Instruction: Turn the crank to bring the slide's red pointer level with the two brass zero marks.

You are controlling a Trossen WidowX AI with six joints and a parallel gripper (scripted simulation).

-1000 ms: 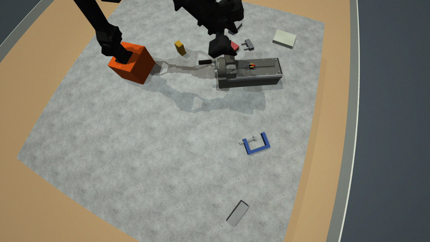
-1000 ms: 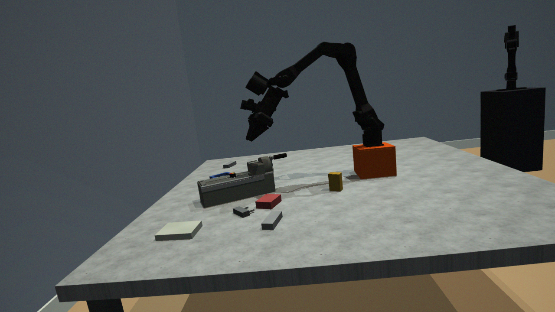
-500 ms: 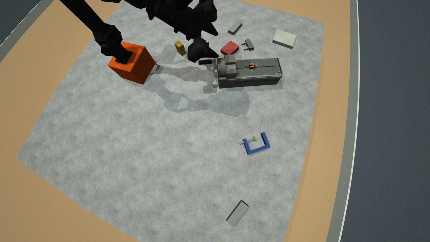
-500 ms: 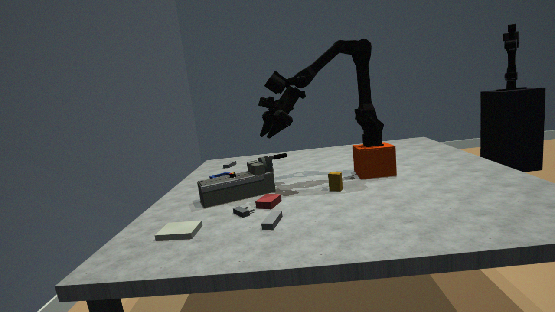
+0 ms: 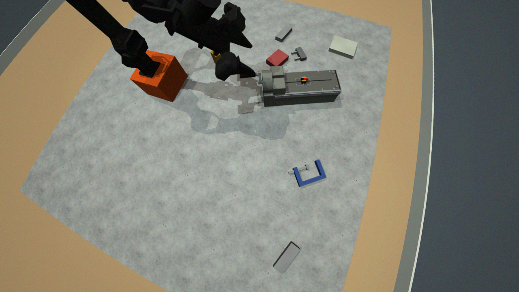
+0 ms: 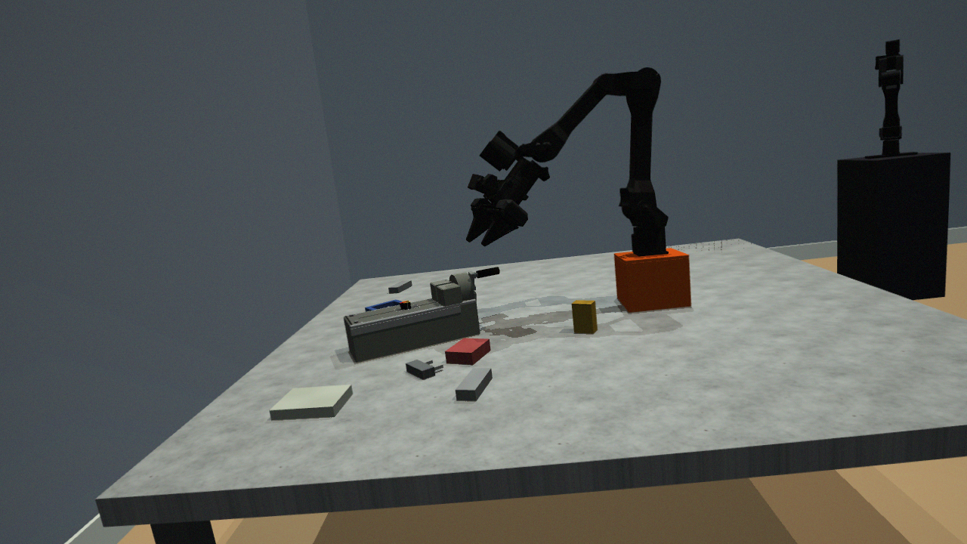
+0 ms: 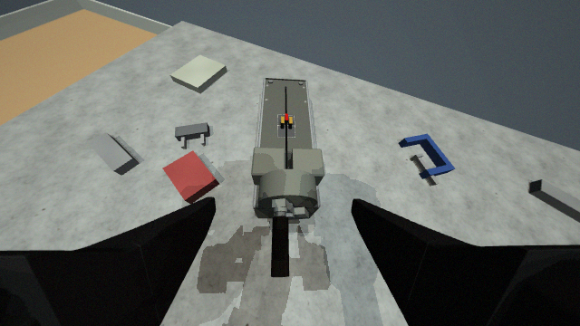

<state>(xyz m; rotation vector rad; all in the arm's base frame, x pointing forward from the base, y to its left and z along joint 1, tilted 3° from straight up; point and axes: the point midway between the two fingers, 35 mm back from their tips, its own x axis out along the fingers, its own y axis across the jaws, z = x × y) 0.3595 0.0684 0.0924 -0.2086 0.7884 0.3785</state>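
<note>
Right now my gripper tip is 2 cm past the black crank handle, 1 cm to the left of it and 7 cm above it. The rest, counted from my gripper tip: red pointer (16 cm ahead, 6 cm to the left, 10 cm below); yellow block (21 cm behind, 10 cm to the left, 16 cm below); red block (2 cm ahead, 18 cm to the left, 17 cm below).
</note>
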